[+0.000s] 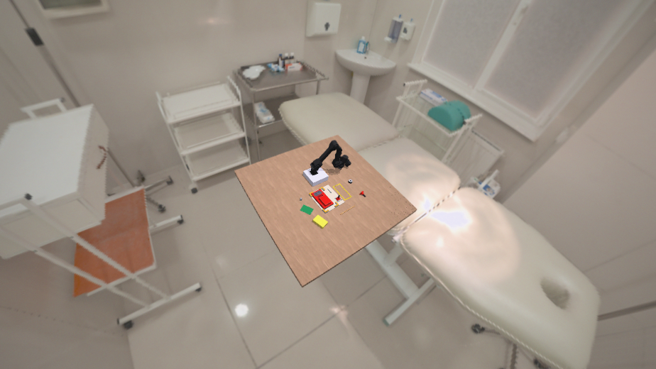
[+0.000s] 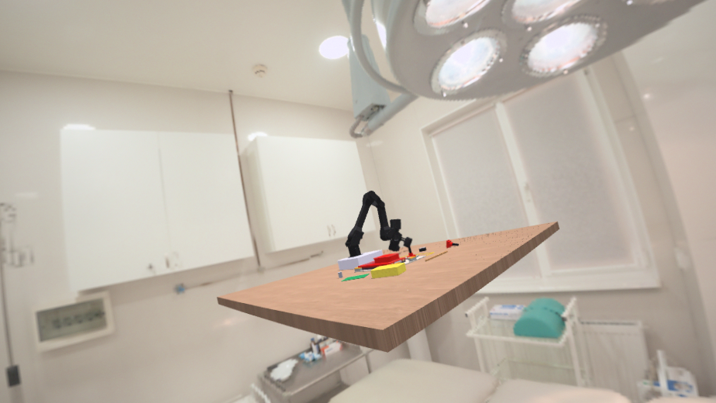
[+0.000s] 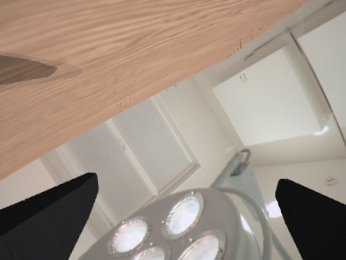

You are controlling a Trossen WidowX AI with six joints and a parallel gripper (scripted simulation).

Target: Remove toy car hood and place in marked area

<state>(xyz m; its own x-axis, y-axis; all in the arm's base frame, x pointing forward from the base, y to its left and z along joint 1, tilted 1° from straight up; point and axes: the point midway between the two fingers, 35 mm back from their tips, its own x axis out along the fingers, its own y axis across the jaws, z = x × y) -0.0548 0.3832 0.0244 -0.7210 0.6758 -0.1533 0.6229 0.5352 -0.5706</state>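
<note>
My gripper tip is 43 cm short of the black axle, 33 cm to the left of it and 4 cm above it. From my gripper tip the other things lie so: white wheel (30 cm ahead, 10 cm to the right, 7 cm below); red hood (47 cm to the right, 41 cm ahead, 4 cm below); green plate (65 cm to the right, 41 cm ahead, 8 cm below).
</note>
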